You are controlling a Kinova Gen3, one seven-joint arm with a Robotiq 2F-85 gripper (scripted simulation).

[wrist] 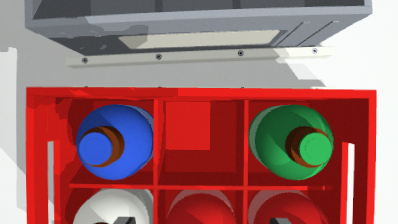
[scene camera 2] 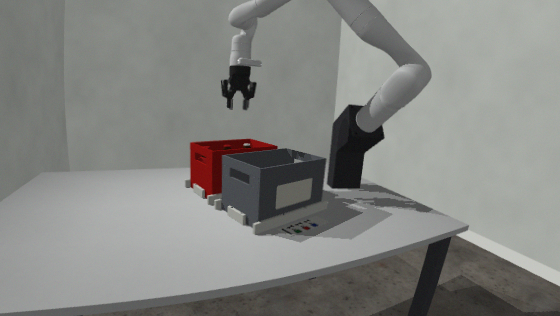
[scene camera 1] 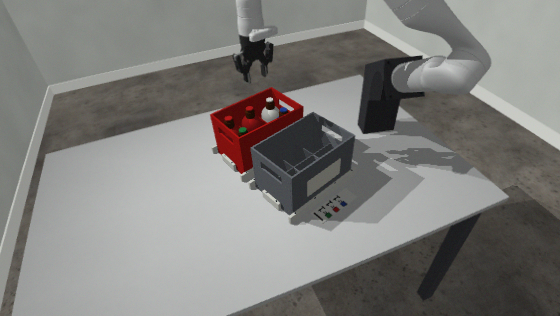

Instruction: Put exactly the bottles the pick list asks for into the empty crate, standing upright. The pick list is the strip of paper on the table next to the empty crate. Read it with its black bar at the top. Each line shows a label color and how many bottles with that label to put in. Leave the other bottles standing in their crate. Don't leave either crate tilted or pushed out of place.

Labels:
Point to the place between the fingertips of my gripper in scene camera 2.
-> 237,109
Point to a blue-label bottle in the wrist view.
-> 123,133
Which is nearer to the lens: the green-label bottle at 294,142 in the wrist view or the red crate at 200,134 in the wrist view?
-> The green-label bottle.

